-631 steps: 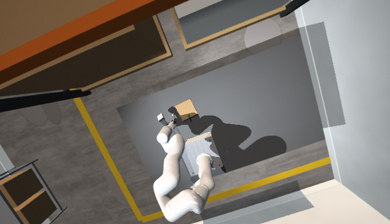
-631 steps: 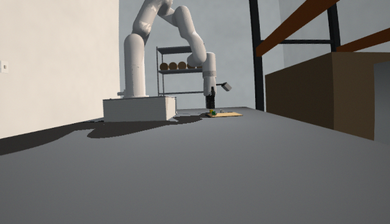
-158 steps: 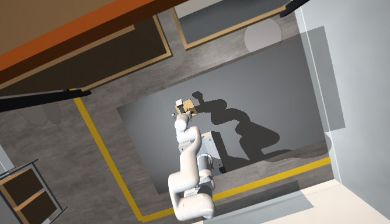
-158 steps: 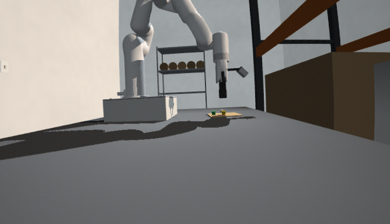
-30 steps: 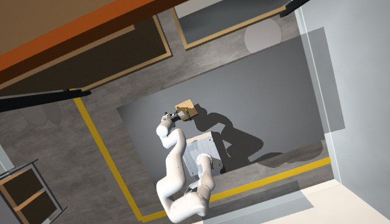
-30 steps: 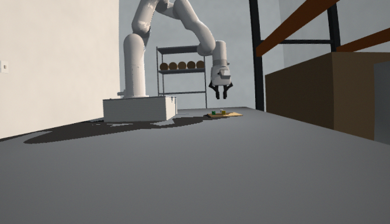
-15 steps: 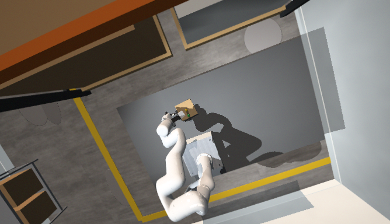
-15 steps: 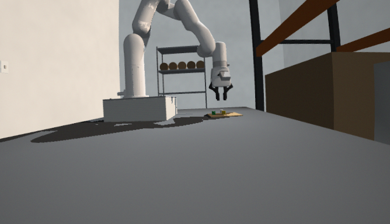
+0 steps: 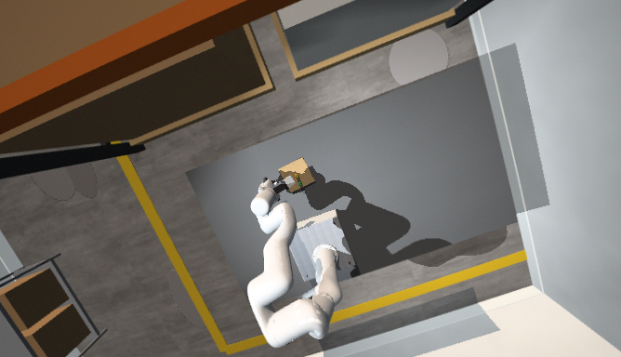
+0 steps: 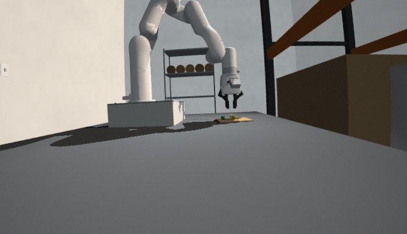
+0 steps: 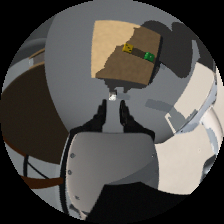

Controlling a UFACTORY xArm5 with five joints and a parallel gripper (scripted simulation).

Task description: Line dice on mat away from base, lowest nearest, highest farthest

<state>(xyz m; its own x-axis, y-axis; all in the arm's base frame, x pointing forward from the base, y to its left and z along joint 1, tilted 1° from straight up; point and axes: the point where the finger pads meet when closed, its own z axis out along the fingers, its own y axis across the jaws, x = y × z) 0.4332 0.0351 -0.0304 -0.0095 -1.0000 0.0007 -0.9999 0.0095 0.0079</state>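
Right now the white die is 6 cm below my hand. The rest, counted from my hand: yellow die (2 cm behind, 11 cm to the right, 6 cm below); then green die (7 cm behind, 11 cm to the right, 6 cm below); then tan mat (2 cm behind, 11 cm to the right, 7 cm below).
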